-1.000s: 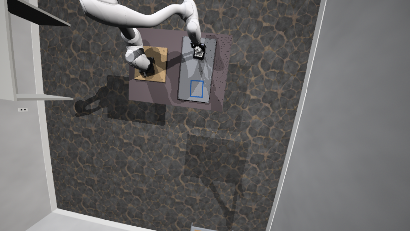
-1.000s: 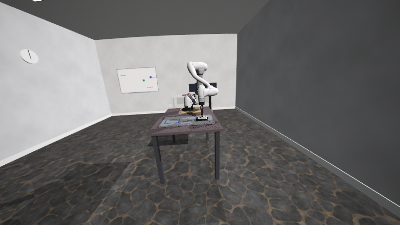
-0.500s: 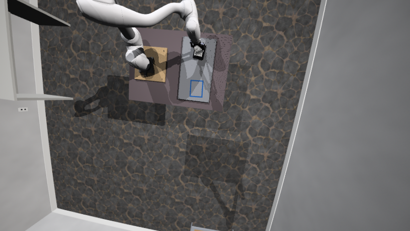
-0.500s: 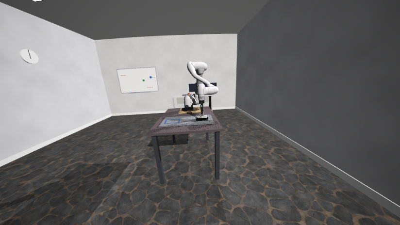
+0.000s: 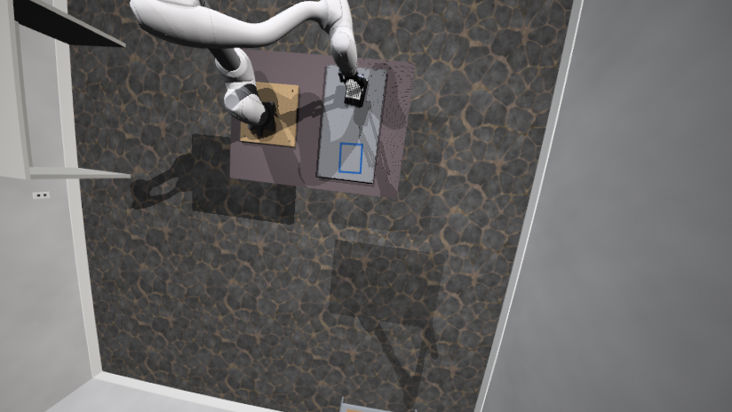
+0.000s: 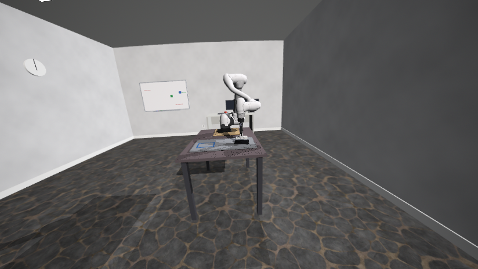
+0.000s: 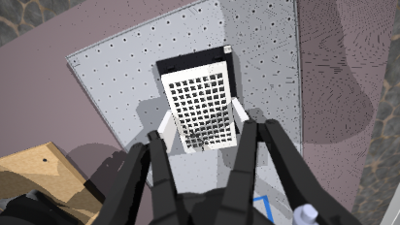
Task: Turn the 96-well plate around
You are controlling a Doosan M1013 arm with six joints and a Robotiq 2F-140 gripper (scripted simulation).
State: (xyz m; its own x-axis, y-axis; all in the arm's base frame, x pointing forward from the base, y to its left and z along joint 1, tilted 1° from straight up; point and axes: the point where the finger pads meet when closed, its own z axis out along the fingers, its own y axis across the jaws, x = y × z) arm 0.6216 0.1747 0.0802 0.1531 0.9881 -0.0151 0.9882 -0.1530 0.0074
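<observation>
Now: the black plate nest N1 8 cm below my hand. Also, from my hand: small white corner mark (7 cm to the left, 7 cm below, 7 cm ahead); white 96-well plate (2 cm below).
</observation>
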